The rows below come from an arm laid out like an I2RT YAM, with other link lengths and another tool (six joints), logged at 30 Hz.
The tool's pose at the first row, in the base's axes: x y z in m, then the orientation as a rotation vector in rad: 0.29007 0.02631 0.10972 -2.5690 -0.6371 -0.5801
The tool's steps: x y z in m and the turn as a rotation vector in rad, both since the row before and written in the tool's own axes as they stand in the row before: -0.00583 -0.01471 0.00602 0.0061 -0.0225 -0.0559; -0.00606 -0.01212 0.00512 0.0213 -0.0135 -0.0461; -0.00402 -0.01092 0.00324 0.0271 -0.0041 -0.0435; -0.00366 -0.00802 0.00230 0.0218 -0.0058 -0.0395; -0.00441 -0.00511 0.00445 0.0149 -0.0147 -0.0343; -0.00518 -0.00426 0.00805 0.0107 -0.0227 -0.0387; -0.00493 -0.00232 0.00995 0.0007 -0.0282 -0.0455; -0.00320 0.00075 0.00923 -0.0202 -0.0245 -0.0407
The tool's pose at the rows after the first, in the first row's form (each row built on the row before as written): 0.27953 0.03913 0.10637 -2.5625 -0.7192 -0.5673; 0.26935 0.04871 0.10257 -2.5382 -0.7866 -0.5546; 0.26051 0.05678 0.10092 -2.5036 -0.8469 -0.5492; 0.25320 0.06201 0.09942 -2.4747 -0.9015 -0.5431; 0.24755 0.06568 0.09496 -2.4570 -0.9519 -0.5285; 0.24249 0.07005 0.08689 -2.4444 -1.0106 -0.5082; 0.23914 0.07398 0.07679 -2.4392 -1.0799 -0.4895; 0.23901 0.07630 0.06727 -2.4510 -1.1420 -0.4869
